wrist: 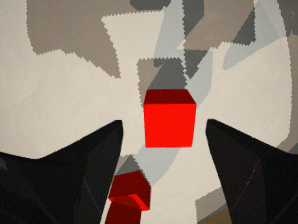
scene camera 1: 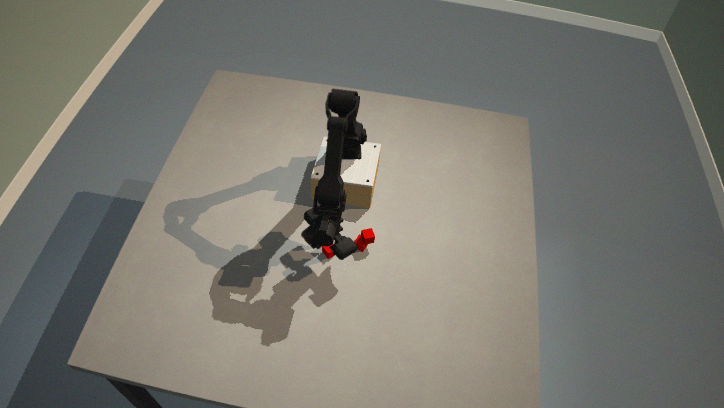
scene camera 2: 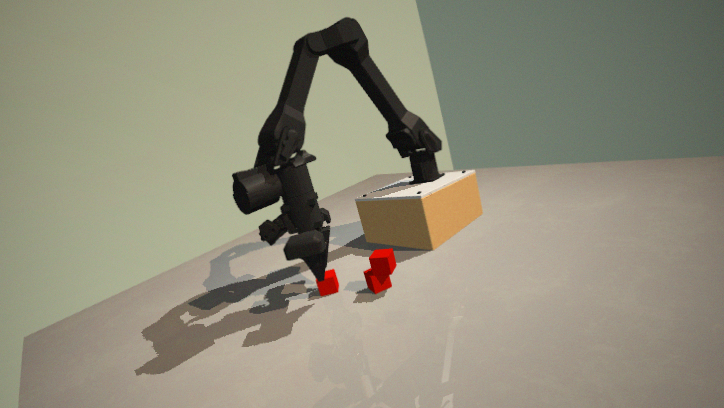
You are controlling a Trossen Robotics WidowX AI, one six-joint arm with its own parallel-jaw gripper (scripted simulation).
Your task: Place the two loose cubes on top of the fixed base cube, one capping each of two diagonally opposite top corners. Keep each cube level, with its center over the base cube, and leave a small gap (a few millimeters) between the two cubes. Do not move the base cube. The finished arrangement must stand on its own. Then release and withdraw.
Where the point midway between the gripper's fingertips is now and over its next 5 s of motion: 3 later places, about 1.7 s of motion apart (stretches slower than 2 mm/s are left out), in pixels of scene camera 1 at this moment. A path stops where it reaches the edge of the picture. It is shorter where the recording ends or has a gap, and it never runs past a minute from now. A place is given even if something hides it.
The gripper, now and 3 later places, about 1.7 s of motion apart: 329, 247; 330, 235; 355, 231; 354, 235
